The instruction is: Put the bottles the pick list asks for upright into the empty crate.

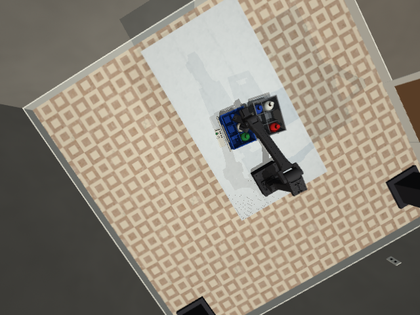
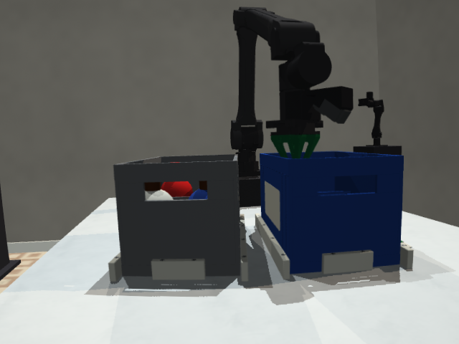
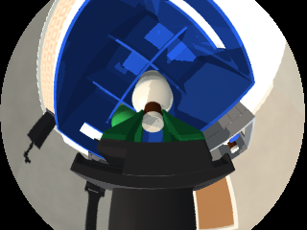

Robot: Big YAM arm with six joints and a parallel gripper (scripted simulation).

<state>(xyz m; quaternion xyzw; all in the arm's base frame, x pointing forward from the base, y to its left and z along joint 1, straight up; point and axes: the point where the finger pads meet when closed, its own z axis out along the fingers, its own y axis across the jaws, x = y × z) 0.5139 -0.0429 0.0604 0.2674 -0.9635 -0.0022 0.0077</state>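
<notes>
My gripper is now 6 cm above the white bottle. Also, from my hand: green bottle: 8 cm behind, 2 cm to the left, 6 cm below; then blue bottle: 5 cm ahead, 18 cm to the right, 6 cm below; then blue crate: 1 cm ahead, 4 cm to the left, 6 cm below.
</notes>
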